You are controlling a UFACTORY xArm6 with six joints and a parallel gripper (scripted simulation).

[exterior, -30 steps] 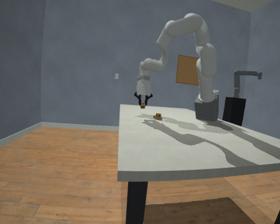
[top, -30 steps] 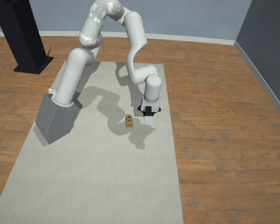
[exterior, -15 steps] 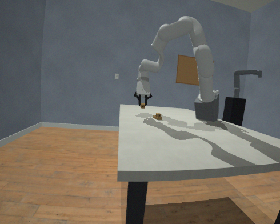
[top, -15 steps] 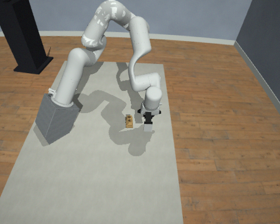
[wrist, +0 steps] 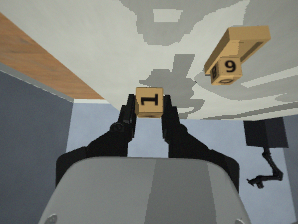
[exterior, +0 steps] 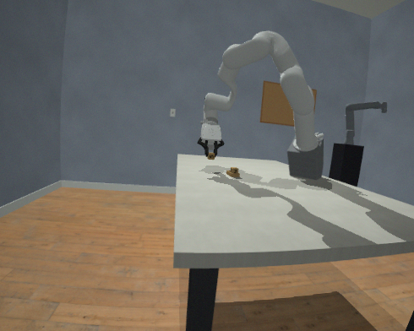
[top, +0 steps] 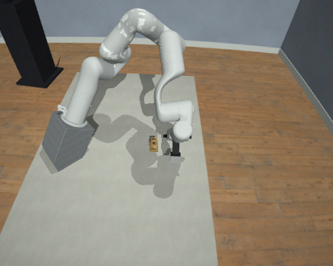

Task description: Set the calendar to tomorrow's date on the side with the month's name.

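My hand is 11 cm past the wooden calendar tray, 9 cm above it and 1 cm to the right of it. Round my hand: wooden digit cube: 2 cm below, 1 cm to the left.
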